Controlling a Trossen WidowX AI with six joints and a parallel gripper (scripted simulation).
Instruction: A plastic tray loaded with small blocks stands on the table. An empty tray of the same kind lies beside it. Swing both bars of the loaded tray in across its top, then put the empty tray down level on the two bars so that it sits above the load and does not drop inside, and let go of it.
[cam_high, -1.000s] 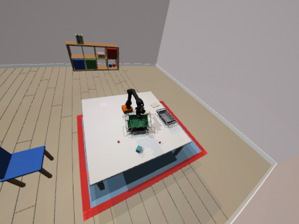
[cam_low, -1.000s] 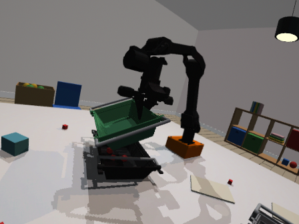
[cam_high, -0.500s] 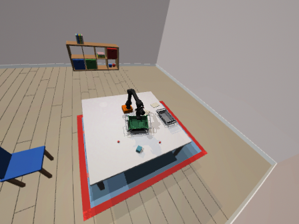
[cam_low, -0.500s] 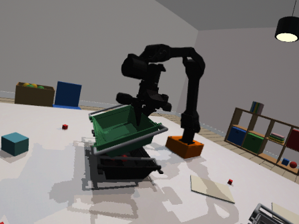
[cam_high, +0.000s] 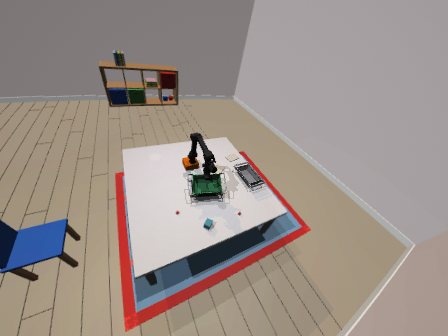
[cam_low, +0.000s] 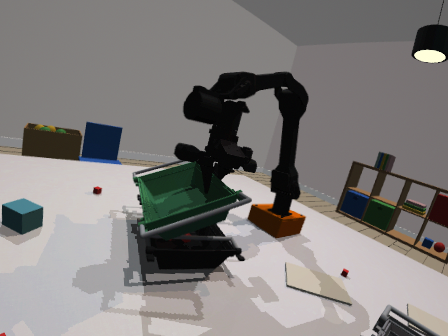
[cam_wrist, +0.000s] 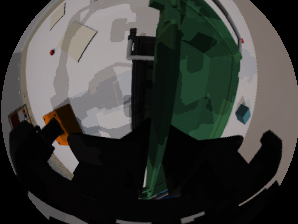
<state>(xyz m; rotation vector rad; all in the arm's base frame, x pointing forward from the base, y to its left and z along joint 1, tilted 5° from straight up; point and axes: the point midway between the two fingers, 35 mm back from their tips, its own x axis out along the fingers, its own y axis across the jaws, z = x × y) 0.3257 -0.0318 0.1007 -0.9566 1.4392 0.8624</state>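
My gripper tip is now 70 mm short of the green tray and 30 mm to the left of it. Round my gripper tip: teal cube (340 mm ahead, 180 mm to the right, 110 mm below).
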